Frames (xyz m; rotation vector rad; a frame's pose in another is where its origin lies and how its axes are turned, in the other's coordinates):
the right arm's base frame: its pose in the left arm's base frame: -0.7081 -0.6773 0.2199 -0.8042 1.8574 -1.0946
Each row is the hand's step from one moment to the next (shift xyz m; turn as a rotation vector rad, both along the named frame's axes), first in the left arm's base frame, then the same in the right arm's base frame.
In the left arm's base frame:
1: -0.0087 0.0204 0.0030 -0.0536 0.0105 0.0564
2: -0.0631 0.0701 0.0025 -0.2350 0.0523 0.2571
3: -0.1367 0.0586 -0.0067 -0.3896 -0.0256 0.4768
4: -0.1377 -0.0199 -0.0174 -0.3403 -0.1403 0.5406
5: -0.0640 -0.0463 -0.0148 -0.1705 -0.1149 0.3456
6: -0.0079 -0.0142 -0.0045 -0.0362 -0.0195 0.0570
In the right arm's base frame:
1: -0.0138 0.0069 -0.0163 -0.0021 -0.0402 -0.0674
2: -0.0294 0.0344 -0.0828 -0.0176 -0.1824 -0.3008
3: 0.0172 0.0464 -0.1404 0.0471 -0.3949 -0.4707
4: 0.0859 0.0233 -0.1084 0.0981 -0.5062 -0.4024
5: 0.0726 0.0013 -0.0344 0.0617 -0.3396 -0.2063
6: 0.0168 -0.0010 -0.0002 0.0144 -0.0553 -0.0409

